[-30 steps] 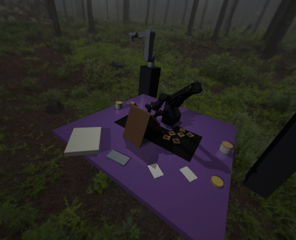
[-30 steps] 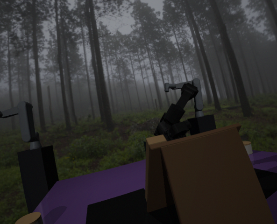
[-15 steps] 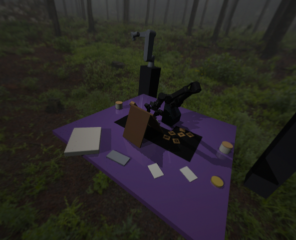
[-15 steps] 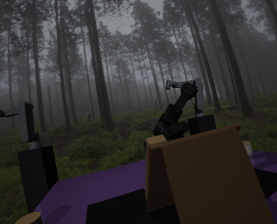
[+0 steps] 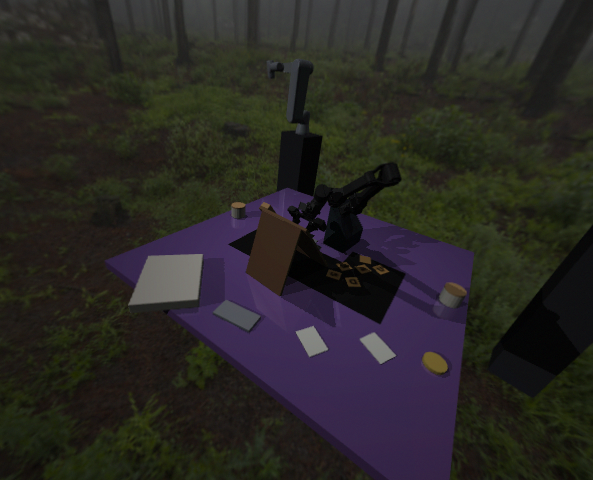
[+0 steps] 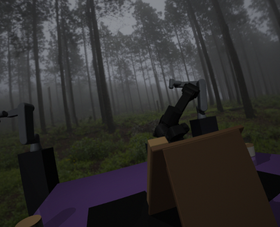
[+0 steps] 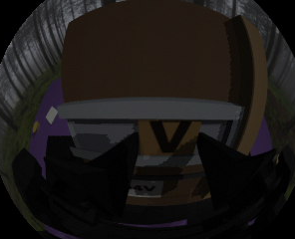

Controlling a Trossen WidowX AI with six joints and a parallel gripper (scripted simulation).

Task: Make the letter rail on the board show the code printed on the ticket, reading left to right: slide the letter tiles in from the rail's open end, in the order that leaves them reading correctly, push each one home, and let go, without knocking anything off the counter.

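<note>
Right now the white ticket is 9 cm below my gripper tip, 7 cm behind it and 4 cm to the left of it. The rest, counted from my gripper tip: black mat: 17 cm below, 16 cm behind, 3 cm to the left; grey card: 36 cm ahead, 16 cm below, 8 cm to the left; tan letter tile marked v: right at my gripper tip.
</note>
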